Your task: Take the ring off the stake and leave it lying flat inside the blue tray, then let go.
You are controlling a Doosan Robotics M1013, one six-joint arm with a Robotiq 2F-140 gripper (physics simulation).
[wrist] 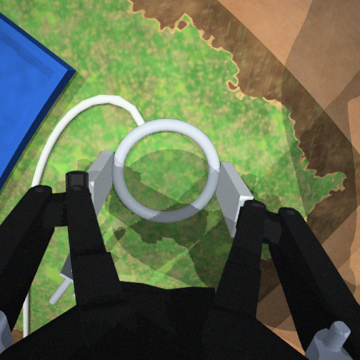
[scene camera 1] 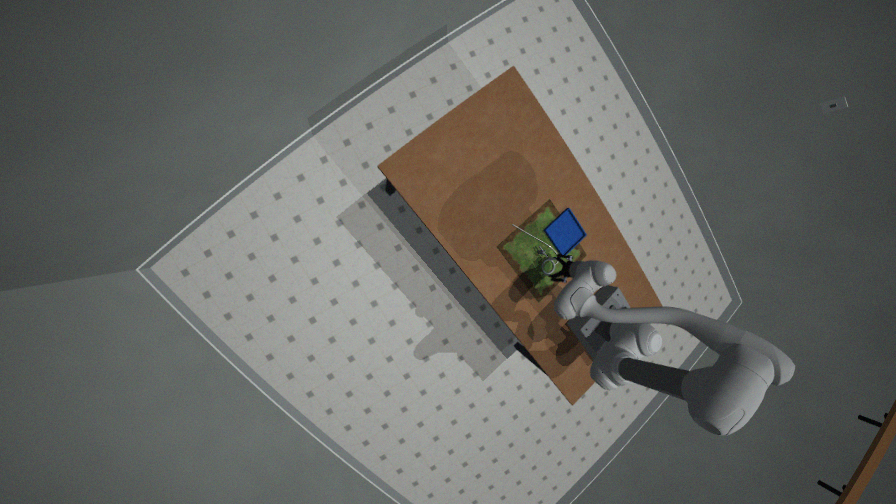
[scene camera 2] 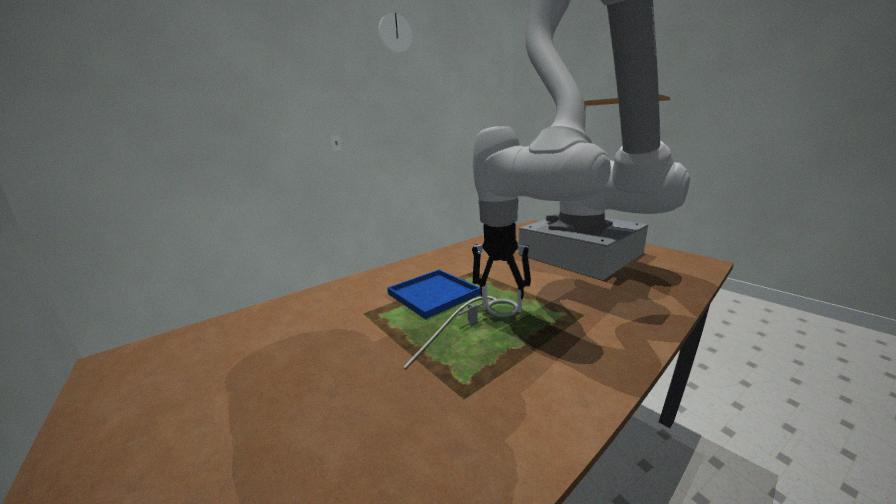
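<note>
The pale grey ring (scene camera 1: 543, 267) (scene camera 2: 503, 314) (wrist: 166, 125) is level and low over the green mat. I cannot tell if it touches the mat. My gripper (scene camera 2: 502, 300) (wrist: 165, 172) points down and is shut on the ring, with one finger pad against each outer side. A small grey upright piece with a rod (scene camera 2: 472, 314) (wrist: 60, 290), which looks like the stake, stands beside the ring; the left finger partly hides it in the wrist view. The blue tray (scene camera 1: 565, 231) (scene camera 2: 433, 293) (wrist: 25, 100) is empty and lies flat next to the ring.
A white bent cord or wire (scene camera 1: 527, 232) (scene camera 2: 432, 339) (wrist: 55, 131) runs from the ring's edge past the tray side and over the mat onto the wooden table (scene camera 1: 463, 131) (scene camera 2: 187, 376). The green and brown mat (scene camera 2: 463, 357) lies below. The arm's grey base box (scene camera 2: 563, 253) stands behind.
</note>
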